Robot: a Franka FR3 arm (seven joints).
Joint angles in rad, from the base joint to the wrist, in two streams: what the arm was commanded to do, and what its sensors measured. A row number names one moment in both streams.
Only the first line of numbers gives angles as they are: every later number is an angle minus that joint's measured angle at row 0.
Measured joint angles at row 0:
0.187, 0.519, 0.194, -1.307, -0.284, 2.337, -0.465
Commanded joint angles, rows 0 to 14:
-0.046, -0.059, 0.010, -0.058, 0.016, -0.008, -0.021
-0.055, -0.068, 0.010, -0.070, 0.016, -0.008, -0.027
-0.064, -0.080, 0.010, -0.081, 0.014, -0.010, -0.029
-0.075, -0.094, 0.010, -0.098, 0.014, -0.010, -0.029
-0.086, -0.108, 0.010, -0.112, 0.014, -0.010, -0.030
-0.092, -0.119, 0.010, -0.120, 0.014, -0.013, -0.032
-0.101, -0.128, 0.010, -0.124, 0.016, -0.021, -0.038
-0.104, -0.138, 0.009, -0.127, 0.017, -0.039, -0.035
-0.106, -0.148, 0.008, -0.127, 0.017, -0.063, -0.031
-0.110, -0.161, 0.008, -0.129, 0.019, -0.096, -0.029
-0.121, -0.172, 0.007, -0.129, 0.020, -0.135, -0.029
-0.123, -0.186, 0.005, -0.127, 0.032, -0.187, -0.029
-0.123, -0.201, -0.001, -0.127, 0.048, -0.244, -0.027
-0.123, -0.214, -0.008, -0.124, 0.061, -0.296, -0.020
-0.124, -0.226, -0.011, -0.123, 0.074, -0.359, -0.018
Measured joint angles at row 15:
-0.106, -0.159, -0.008, -0.082, 0.022, -0.236, -0.012
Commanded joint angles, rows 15 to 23:
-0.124, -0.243, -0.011, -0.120, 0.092, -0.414, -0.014
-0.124, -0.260, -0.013, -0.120, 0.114, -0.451, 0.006
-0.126, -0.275, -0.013, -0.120, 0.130, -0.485, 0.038
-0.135, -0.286, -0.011, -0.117, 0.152, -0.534, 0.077
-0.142, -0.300, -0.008, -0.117, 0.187, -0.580, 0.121
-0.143, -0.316, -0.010, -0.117, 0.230, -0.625, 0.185
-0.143, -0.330, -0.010, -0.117, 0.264, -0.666, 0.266
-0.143, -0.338, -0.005, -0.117, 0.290, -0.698, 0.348
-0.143, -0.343, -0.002, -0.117, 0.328, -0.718, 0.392
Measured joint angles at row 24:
-0.125, -0.296, -0.020, -0.083, 0.231, -0.653, 0.221
